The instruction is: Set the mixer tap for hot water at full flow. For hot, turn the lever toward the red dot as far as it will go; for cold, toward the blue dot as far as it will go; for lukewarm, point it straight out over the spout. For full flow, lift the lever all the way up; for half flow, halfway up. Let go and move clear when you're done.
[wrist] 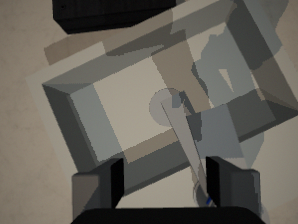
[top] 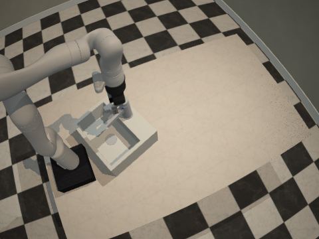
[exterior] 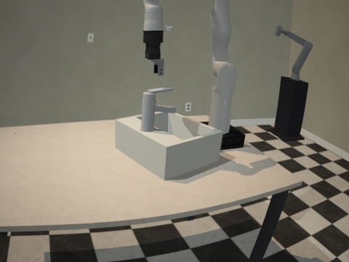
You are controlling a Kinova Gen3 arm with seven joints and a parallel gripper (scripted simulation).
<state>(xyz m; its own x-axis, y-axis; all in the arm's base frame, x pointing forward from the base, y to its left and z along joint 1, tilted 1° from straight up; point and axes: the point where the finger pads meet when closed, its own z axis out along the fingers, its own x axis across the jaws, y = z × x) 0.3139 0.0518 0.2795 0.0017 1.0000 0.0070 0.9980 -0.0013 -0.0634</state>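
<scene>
My gripper is now 70 mm above the lever and 50 mm to the right of it. Round my hand: white sink basin 310 mm below, 60 mm behind, 10 mm to the left.
</scene>
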